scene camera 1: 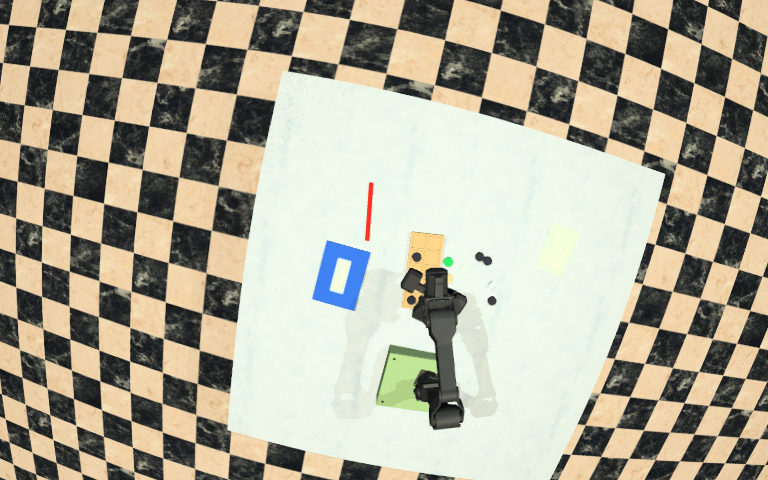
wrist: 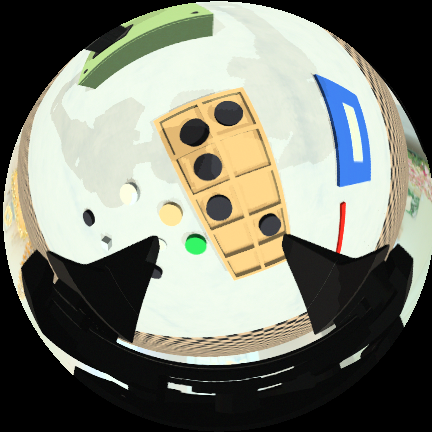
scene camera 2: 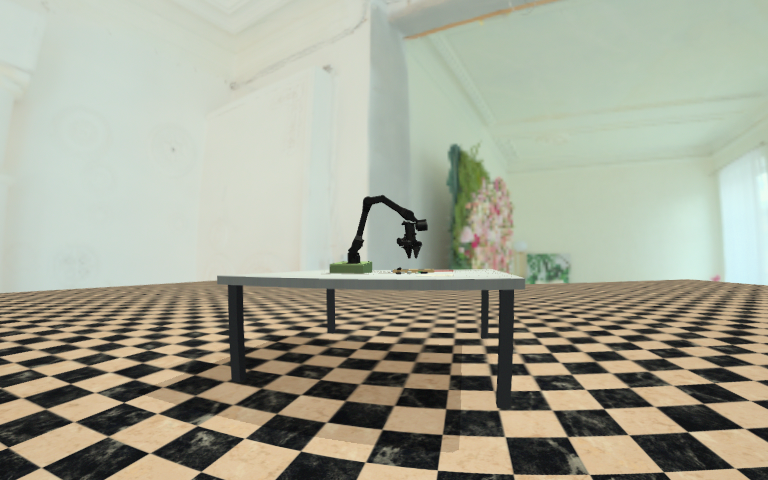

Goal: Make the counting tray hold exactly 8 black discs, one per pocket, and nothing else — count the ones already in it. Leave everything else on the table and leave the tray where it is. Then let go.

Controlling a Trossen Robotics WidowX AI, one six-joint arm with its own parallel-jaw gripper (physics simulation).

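Observation:
The tan counting tray (scene camera 1: 427, 243) (wrist: 257, 187) has two columns of square pockets. In the wrist view, black discs lie singly in several pockets: the near-base row's left disc (wrist: 194, 132) and right disc (wrist: 228, 113), the second row's left disc (wrist: 207, 166), the third row's left disc (wrist: 219, 207) and the fourth row's right disc (wrist: 269, 224). The other pockets look empty. Loose black discs (scene camera 1: 479, 256) (scene camera 1: 487, 260) (scene camera 1: 491, 300) lie right of the tray. My gripper (scene camera 2: 413, 256) (wrist: 221, 241) is open and empty above the tray. The arm hides part of the tray in the overhead view.
Beside the tray lie a green disc (scene camera 1: 448, 262) (wrist: 195, 244), a tan disc (wrist: 170, 214), a white disc (wrist: 128, 193) and a pale cube (wrist: 106, 243). A blue frame (scene camera 1: 322, 277) (wrist: 345, 165), a red stick (scene camera 1: 369, 211) and a pale-yellow pad (scene camera 1: 557, 250) lie farther out.

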